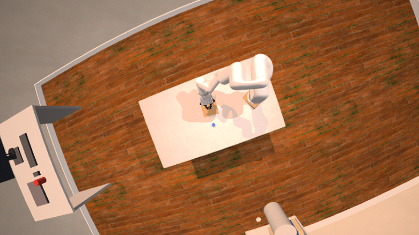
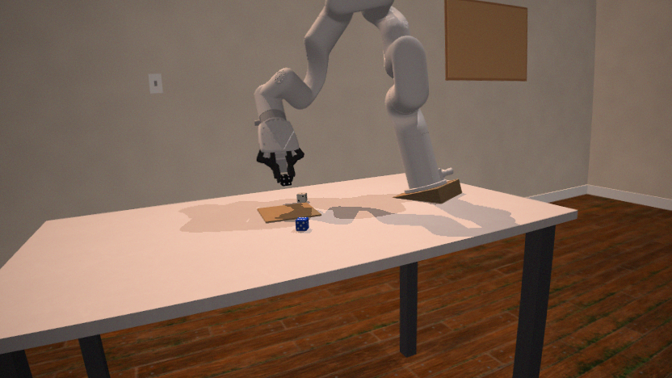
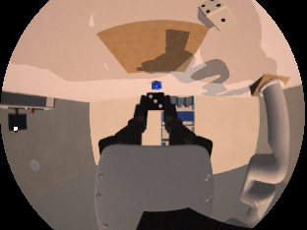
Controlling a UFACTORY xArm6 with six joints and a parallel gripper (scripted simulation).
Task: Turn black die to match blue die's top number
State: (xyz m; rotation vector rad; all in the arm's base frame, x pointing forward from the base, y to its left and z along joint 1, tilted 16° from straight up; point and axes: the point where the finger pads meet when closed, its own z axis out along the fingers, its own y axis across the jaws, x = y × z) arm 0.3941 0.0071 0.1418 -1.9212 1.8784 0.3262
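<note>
The black die is 10 mm to the left of my hand and 20 mm below it. Round my hand: blue die 10 mm ahead, 170 mm to the left, 90 mm below; then mat 10 mm to the left, 100 mm below; then white die 70 mm behind, 90 mm to the right, 90 mm below.
</note>
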